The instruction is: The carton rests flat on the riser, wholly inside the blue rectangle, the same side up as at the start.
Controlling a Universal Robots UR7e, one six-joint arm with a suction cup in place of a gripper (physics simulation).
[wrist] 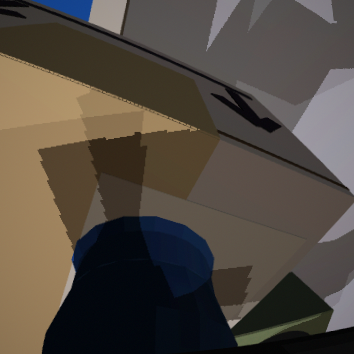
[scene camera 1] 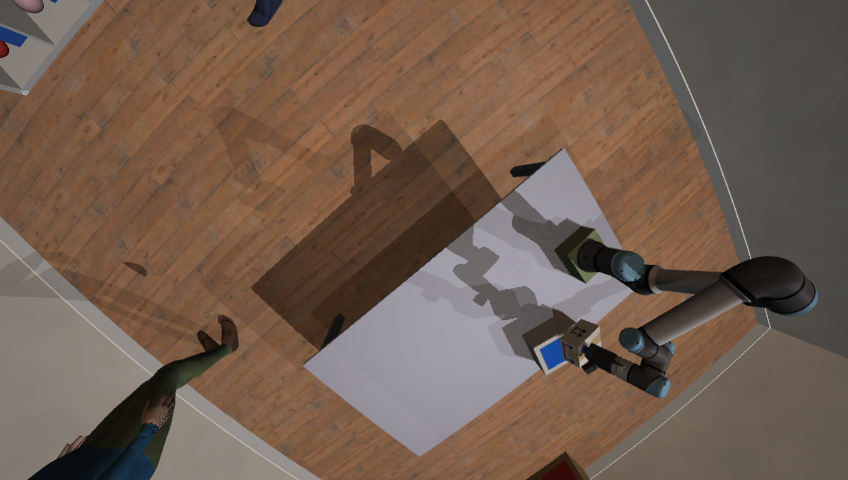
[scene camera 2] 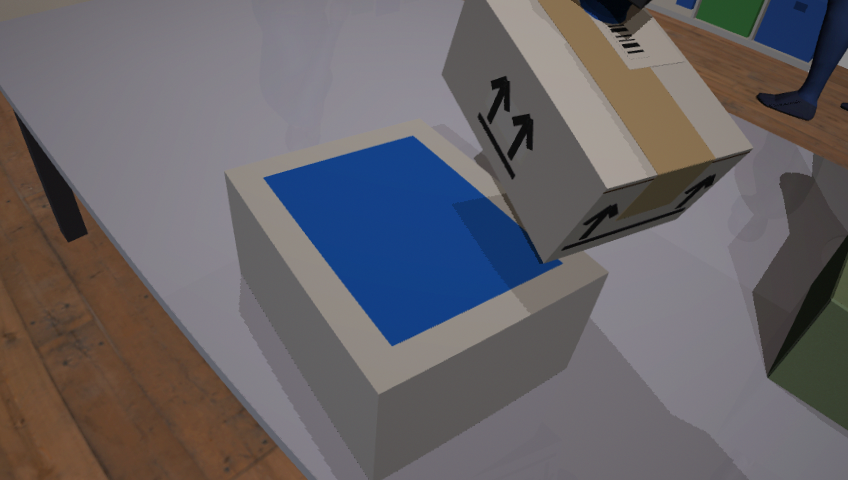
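Pixels of known places: hand, its tool point: [wrist: 148, 229] [scene camera 1: 580, 347] [scene camera 2: 594, 20]; arm's base, origin of its link: [scene camera 1: 590, 256].
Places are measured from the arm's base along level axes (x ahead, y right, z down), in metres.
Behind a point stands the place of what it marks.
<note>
The carton [scene camera 1: 578, 331] @(x 0.294, y -0.150, z -0.123 m) [scene camera 2: 630, 101] @(x 0.281, y -0.235, z -0.155 m) [wrist: 260, 185] @(x 0.357, y -0.150, z -0.197 m) is held in the air, tilted, with its taped, labelled face up and its side arrows pointing slantwise up. My suction cup [scene camera 1: 586, 350] [scene camera 2: 612, 10] [wrist: 143, 240] is shut on that face, over the label. The riser [scene camera 1: 537, 336] @(x 0.444, y -0.165, z 0.036 m) [scene camera 2: 476, 362] @(x 0.291, y -0.336, z 0.004 m) [wrist: 108, 16] @(x 0.446, y -0.175, z -0.019 m) stands below. In scene camera 2, the carton's lowest corner overlaps the right corner of the blue rectangle [scene camera 1: 552, 355] @(x 0.455, y -0.267, z -0.019 m) [scene camera 2: 357, 226] @(x 0.423, y -0.313, z -0.019 m) [wrist: 65, 7] @(x 0.454, y -0.207, z -0.019 m), and its shadow falls there. Whether that corner touches the riser I cannot tell. The carton hides part of the riser.
The riser stands on the pale table [scene camera 1: 386, 356] @(x 1.059, y 0.300, z 0.102 m) [scene camera 2: 148, 118] @(x 0.889, y -0.254, z 0.101 m), near its edge. The green block [scene camera 1: 568, 252] @(x 0.068, y 0.093, z 0.009 m) [scene camera 2: 815, 356] @(x 0.078, y -0.094, z 0.050 m) [wrist: 290, 320] @(x 0.090, y 0.019, z -0.003 m) under my arm's base is on the same table. A person [scene camera 1: 133, 419] stands at lower left. A red-topped box [scene camera 1: 562, 469] lies beyond the table.
</note>
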